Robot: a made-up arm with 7 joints.
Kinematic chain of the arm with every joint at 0, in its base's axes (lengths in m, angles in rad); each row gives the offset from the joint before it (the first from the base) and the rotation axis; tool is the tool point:
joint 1: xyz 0 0 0.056 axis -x
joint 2: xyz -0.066 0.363 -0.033 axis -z
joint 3: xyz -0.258 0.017 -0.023 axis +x
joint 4: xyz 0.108 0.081 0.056 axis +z
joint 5: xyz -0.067 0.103 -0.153 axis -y
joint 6: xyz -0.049 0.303 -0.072 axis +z
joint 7: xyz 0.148 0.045 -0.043 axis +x
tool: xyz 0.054 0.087 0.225
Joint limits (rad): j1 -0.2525..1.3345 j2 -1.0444..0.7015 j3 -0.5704..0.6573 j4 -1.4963..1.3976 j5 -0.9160..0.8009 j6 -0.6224..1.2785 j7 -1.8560..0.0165
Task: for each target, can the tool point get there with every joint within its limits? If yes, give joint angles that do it. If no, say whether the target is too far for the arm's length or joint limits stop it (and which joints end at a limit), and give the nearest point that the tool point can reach.
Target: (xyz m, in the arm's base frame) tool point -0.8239 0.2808 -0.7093
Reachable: yes | joints 0.8704 -0.2405 -0.0448 0.8273 -0.6566 0.0708 -0.8147
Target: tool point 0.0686 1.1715 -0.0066
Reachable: yes | joints -0.0737 0.2521 -0.0473 -0.3434 0.1221 0.8928 -0.4287
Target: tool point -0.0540 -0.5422 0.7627
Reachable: no: joint limits stop it (at a limit: joint 1, joint 2, joint 3, joint 4, joint 6, joint 7) | nearest point -0.2771 -0.3885 0.4875 | short by 0.386 m
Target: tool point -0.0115 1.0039 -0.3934
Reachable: yes | joints 0.0624 -0.6332 -0.2282 -1.2048 0.3732 1.0586 -0.9182
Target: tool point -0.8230 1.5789 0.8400
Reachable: no: too far | nearest point -0.5305 1.1168 0.5251 | short by 0.631 m
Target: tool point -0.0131 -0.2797 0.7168
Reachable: no: joint limits stop it (at a limit: joint 1, joint 2, joint 3, joint 4, joint 6, joint 7) | nearest point -0.2805 -0.2804 0.5247 | short by 0.329 m
